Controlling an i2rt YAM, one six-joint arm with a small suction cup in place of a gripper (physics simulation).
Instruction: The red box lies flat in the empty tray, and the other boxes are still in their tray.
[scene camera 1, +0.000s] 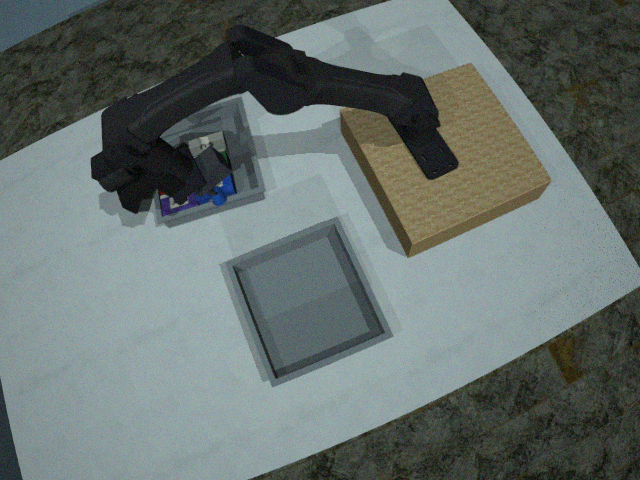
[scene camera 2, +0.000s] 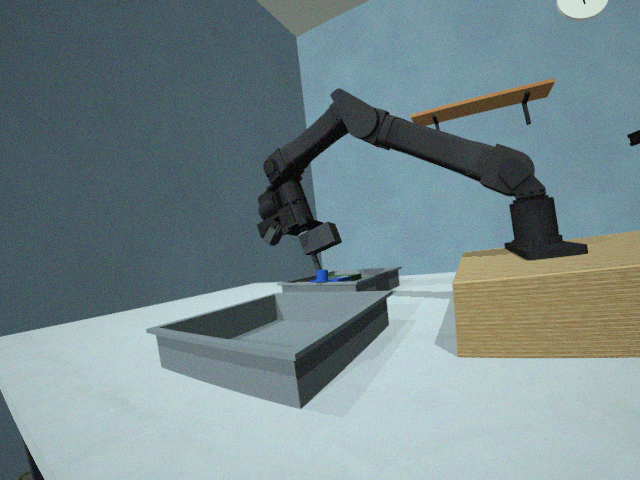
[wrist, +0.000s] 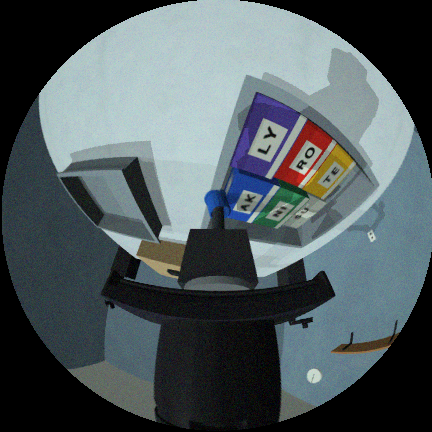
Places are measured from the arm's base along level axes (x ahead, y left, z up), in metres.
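Pixels of known places: hand at its tool point: (scene camera 1: 222, 199) (scene camera 2: 324, 285) (wrist: 217, 195); arm's base at its link origin: (scene camera 1: 418, 134) (scene camera 2: 537, 250).
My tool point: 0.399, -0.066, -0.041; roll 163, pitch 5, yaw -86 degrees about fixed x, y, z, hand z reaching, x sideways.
Ahead of a thing's pixels: the offset from my tool point to its top centre, as dx, dy, dz. Level surfaces: height alone.
The red box @[+0.073, -0.093, -0.006] (wrist: 317, 132), labelled RO, lies in the filled tray @[+0.006, -0.113, +0.009] (scene camera 1: 254, 155) (scene camera 2: 379, 279) (wrist: 236, 131) between a purple box @[+0.082, -0.040, +0.002] (wrist: 254, 111) and a yellow box @[+0.064, -0.145, -0.005] (wrist: 343, 155). A blue box @[+0.004, -0.038, +0.011] (wrist: 236, 187), a green box @[-0.005, -0.088, +0.010] (wrist: 292, 195) and a white box @[-0.014, -0.139, -0.002] (wrist: 315, 204) lie in the row beside them. My gripper, a blue suction cup (scene camera 1: 219, 198) (scene camera 2: 321, 275) (wrist: 217, 201), carries nothing. It is by the blue box's outer edge; I cannot tell whether it touches. The other tray @[-0.065, +0.257, +0.009] (scene camera 1: 310, 289) (scene camera 2: 227, 356) (wrist: 107, 195) is empty. My arm hides much of the boxes in scene camera 1.
A wooden block (scene camera 1: 480, 134) (scene camera 2: 542, 315) (wrist: 160, 255) carries the arm's base, to the right of both trays in scene camera 1. Both trays have raised walls and stand apart on the white table @[dz -0.041] (scene camera 1: 129, 335) (scene camera 2: 413, 423). A wall shelf (scene camera 2: 485, 103) (wrist: 365, 345) is in the background.
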